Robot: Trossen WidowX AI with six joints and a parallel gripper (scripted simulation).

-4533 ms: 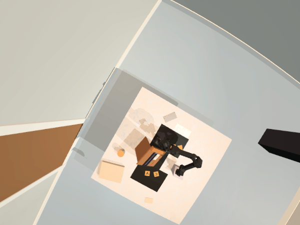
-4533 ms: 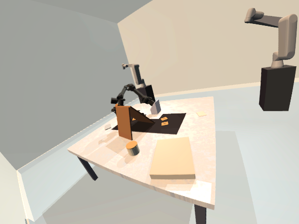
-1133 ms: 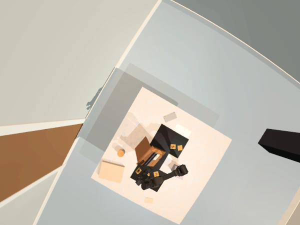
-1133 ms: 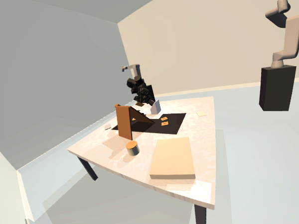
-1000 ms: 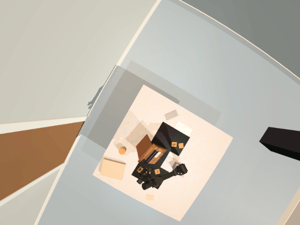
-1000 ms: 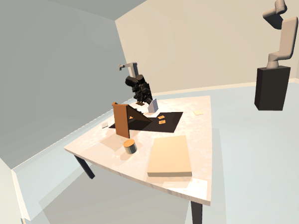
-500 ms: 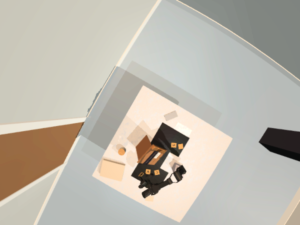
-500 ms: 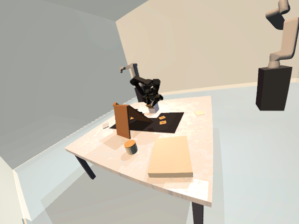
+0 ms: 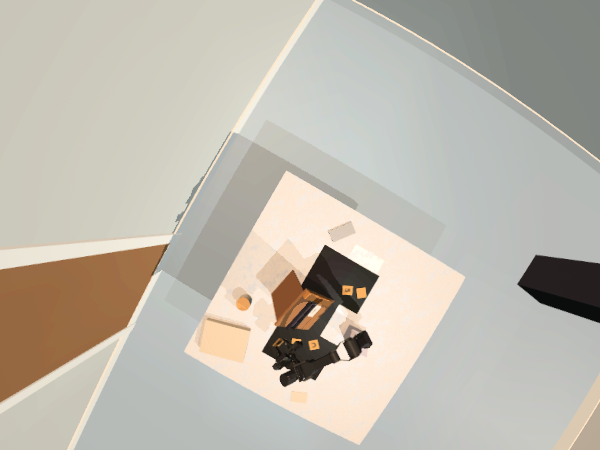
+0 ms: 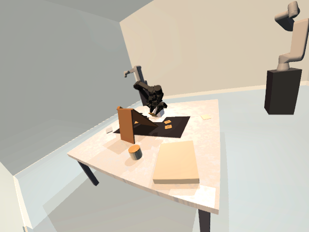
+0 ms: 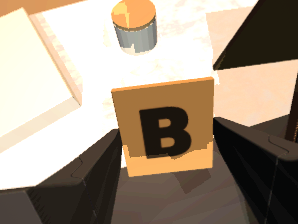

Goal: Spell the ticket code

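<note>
My gripper tip is now 70 mm past the white ticket, 220 mm to the left of it and 90 mm above it. Round my gripper tip: black mat: 180 mm behind, 200 mm to the right, 190 mm below; letter tile: right at my gripper tip; grey block: 40 mm ahead, 680 mm to the right, 180 mm below.
</note>
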